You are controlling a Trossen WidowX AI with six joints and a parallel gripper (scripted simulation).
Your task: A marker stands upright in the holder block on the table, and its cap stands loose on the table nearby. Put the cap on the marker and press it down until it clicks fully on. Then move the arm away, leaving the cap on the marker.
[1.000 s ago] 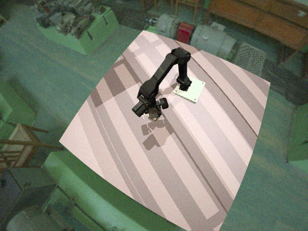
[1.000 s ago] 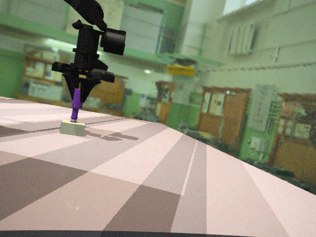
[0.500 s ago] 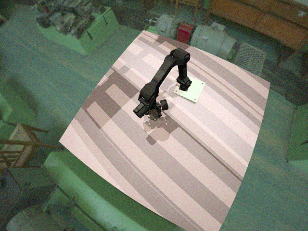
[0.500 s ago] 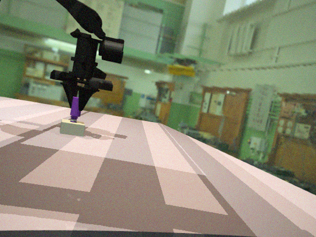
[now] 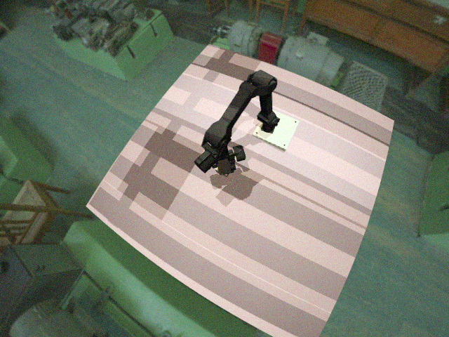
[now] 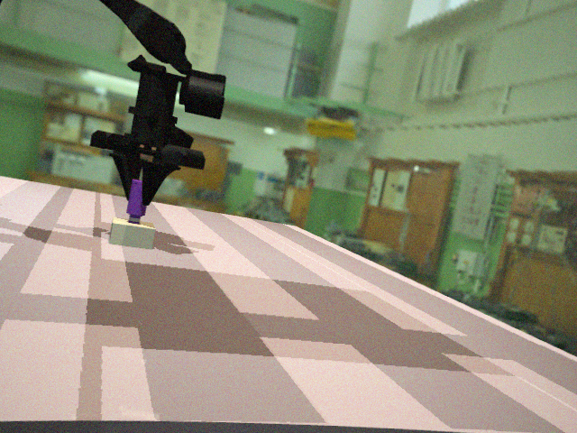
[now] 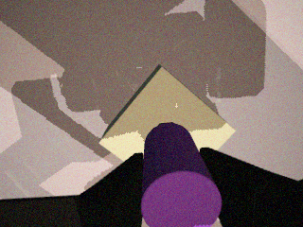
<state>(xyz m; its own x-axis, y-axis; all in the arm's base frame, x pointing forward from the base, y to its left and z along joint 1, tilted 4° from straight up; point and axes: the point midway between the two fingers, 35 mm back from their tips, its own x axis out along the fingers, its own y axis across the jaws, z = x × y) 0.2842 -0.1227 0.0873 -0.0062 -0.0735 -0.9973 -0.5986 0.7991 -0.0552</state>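
Now: gripper tip 1 cm below the purple marker cap. From my gripper tip the other things lie so: holder block: 5 cm below.
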